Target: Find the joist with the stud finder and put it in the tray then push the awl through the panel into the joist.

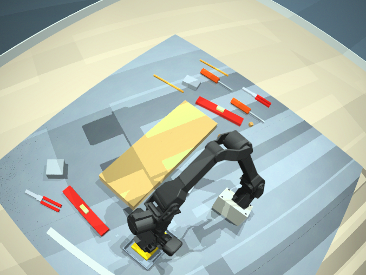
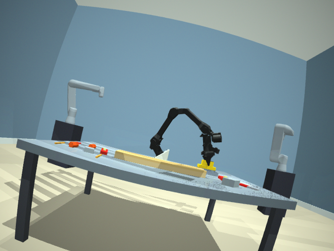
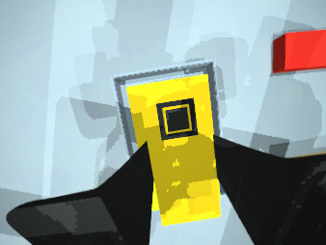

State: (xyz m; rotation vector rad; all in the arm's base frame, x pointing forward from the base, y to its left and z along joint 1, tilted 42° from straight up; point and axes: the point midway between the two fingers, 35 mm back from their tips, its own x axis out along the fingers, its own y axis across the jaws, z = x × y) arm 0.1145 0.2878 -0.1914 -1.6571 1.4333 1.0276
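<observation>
Now: gripper tip 40 mm above the shallow grey tray and 10 mm to the left of it. From my gripper tip the other things lie so: white strip: 210 mm to the left, 130 mm ahead, 60 mm below; then square indicator: 30 mm above, 20 mm to the left; then yellow stud finder: 20 mm above, 10 mm to the left.
</observation>
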